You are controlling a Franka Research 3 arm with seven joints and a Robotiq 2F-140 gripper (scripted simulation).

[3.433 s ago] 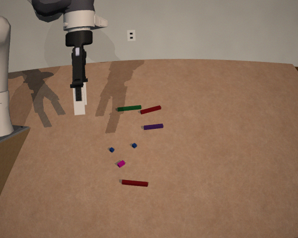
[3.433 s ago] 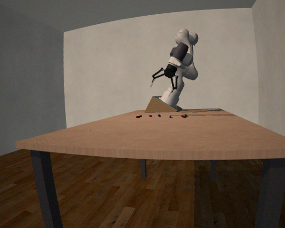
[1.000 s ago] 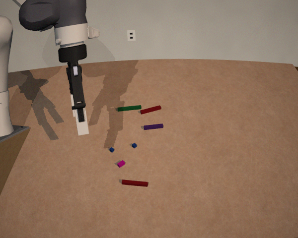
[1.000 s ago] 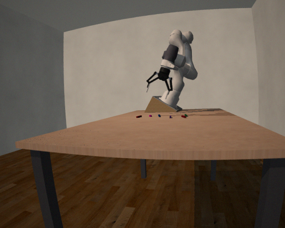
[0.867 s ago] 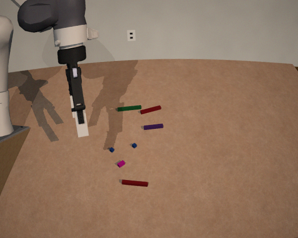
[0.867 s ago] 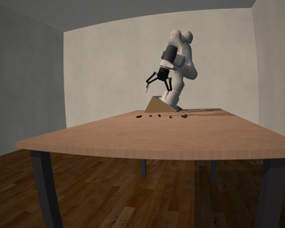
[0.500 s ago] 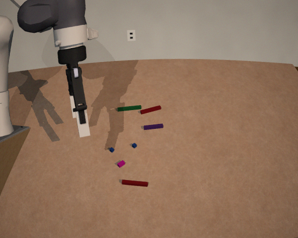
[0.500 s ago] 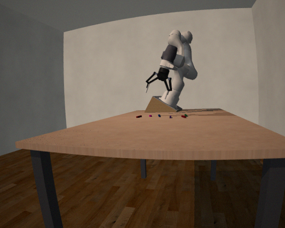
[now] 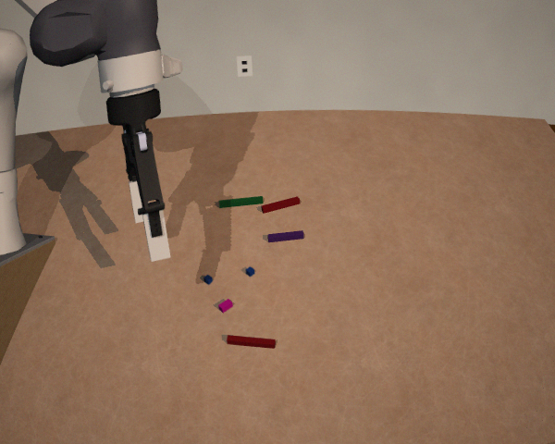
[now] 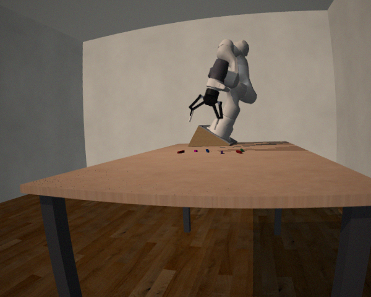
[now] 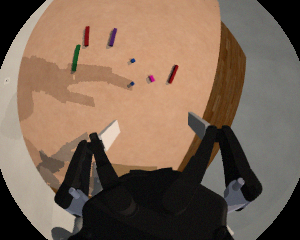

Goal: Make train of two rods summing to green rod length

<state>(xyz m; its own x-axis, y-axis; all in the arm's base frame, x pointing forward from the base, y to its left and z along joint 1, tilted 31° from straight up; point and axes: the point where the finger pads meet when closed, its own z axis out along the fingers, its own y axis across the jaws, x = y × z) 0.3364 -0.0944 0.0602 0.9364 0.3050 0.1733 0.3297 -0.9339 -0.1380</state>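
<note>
My gripper is now 140 mm above the magenta rod, 100 mm short of it and 20 mm to the left of it. Round my hand: purple rod 190 mm ahead, 140 mm below, 120 mm to the left; green rod 220 mm to the left, 140 mm below, 120 mm ahead.
</note>
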